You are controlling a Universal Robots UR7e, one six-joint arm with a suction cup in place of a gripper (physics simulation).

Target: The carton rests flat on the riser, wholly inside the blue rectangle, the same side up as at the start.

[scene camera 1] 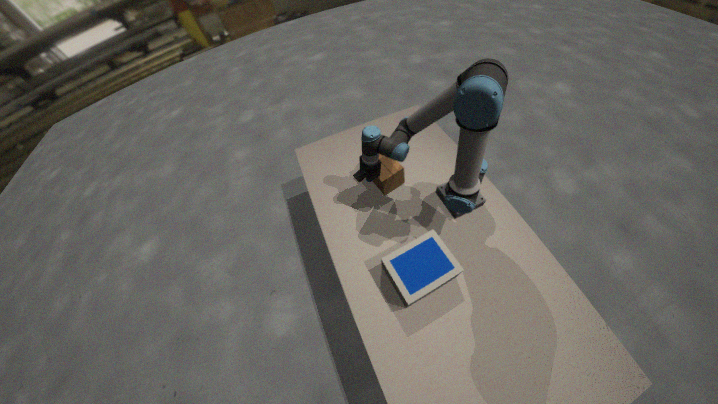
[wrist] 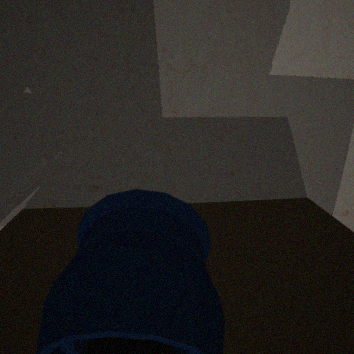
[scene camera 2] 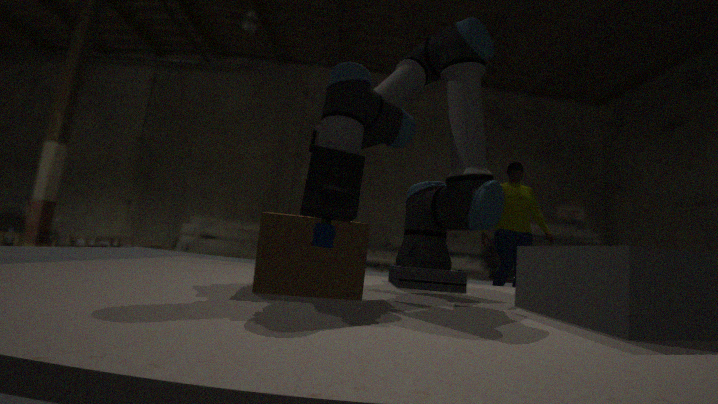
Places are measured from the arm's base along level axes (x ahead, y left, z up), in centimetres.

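Where they show: hand, tool point: [wrist: 143,246] [scene camera 2: 322,246]; arm's base, link origin: [scene camera 2: 422,267].
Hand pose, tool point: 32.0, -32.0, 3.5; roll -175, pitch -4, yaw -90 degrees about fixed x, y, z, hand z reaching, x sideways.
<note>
Each offset is from my tool point to the centre of the thing, as dx, dy, dz. Level surfaces: height alone.
The brown carton @[-9.4, -0.8, -1.5] [scene camera 1: 393,176] [scene camera 2: 296,260] stands on the beige table @[dz -8.5] [scene camera 1: 502,341], left of the arm's base [scene camera 1: 459,200]. My suction cup [scene camera 2: 324,235] [wrist: 140,253] is down at the carton's side, on the face toward scene camera 2, a little below the top edge. It holds nothing. I cannot tell whether it touches that face. In the wrist view the carton [wrist: 281,274] fills the lower half as a dark brown surface. The white riser @[+8.8, +48.5, -2.5] [scene camera 1: 433,284] [scene camera 2: 572,286] with the blue rectangle @[+8.8, +48.5, +3.5] [scene camera 1: 421,264] stands apart, nearer the table's middle, with nothing on it.
The arm's base [scene camera 2: 426,276] stands between the carton and the riser in scene camera 2. A person in a yellow top [scene camera 2: 517,208] stands behind the table, beyond the base. Stacked timber lies at the far left of the floor [scene camera 1: 100,54].
</note>
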